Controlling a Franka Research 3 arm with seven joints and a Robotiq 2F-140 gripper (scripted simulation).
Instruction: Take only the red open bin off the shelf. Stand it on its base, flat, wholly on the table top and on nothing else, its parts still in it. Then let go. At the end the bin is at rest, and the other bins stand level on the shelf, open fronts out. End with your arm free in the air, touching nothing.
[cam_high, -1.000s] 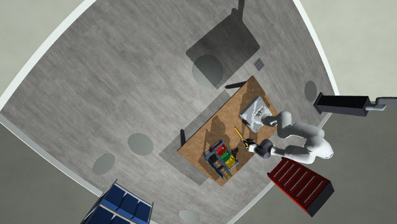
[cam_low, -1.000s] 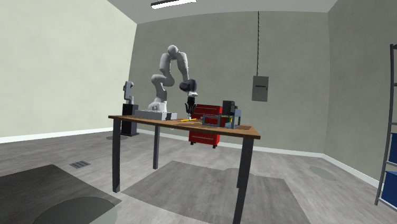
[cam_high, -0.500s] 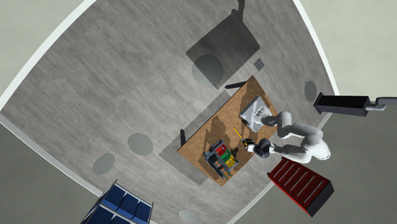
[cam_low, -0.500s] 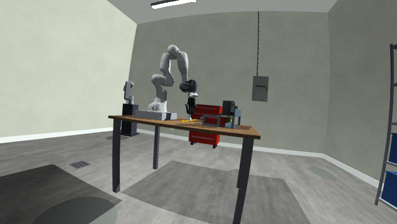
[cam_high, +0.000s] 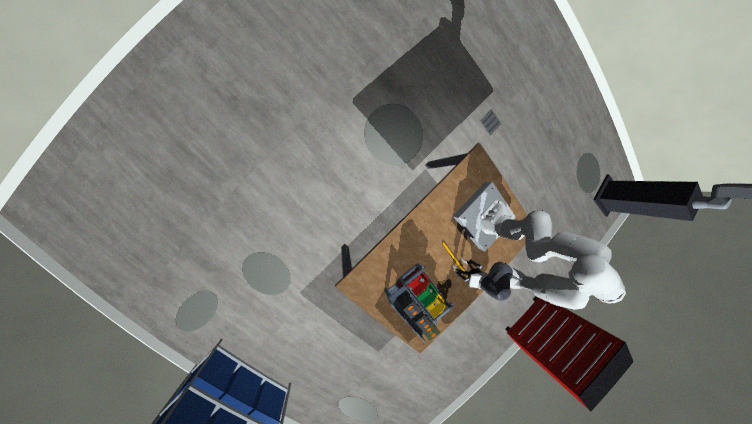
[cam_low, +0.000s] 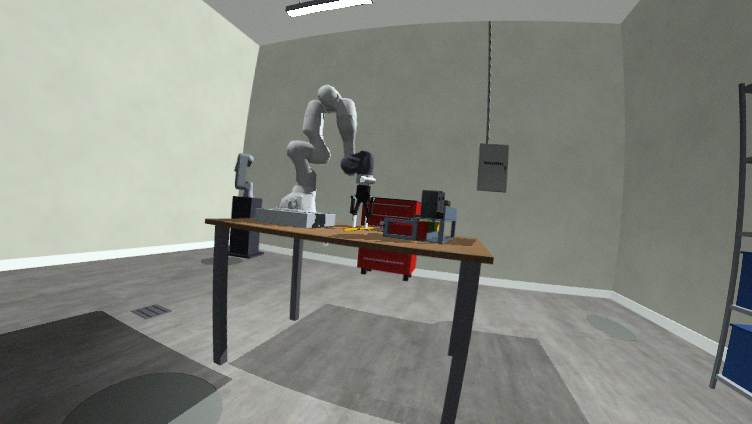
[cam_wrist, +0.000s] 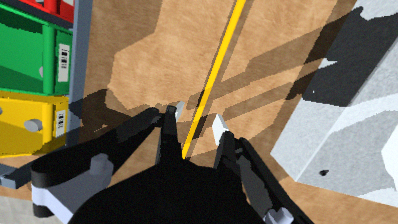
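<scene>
Now: the yellow strip 3 cm below my hand. Round my hand: yellow bin 33 cm ahead, 1 cm to the left; then green bin 30 cm ahead, 10 cm to the right; then red open bin 26 cm ahead, 20 cm to the right.
</scene>
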